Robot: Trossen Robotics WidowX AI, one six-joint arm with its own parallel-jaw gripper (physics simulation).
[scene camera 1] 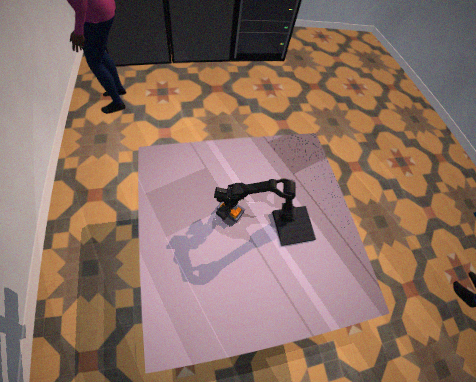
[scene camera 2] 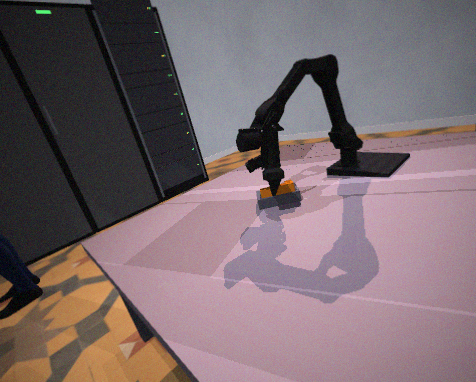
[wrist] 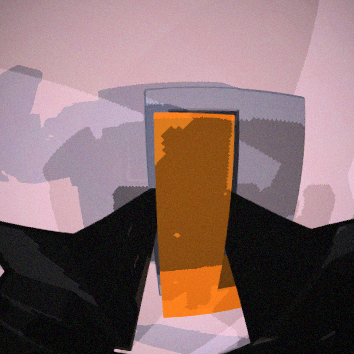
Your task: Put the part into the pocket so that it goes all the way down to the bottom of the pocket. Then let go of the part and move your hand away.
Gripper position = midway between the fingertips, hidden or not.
Note:
My gripper (scene camera 2: 273,194) grips an orange L-shaped part (wrist: 193,152). Further things: a grey pocket block (wrist: 269,127).
My gripper also shows in the wrist view (wrist: 186,195).

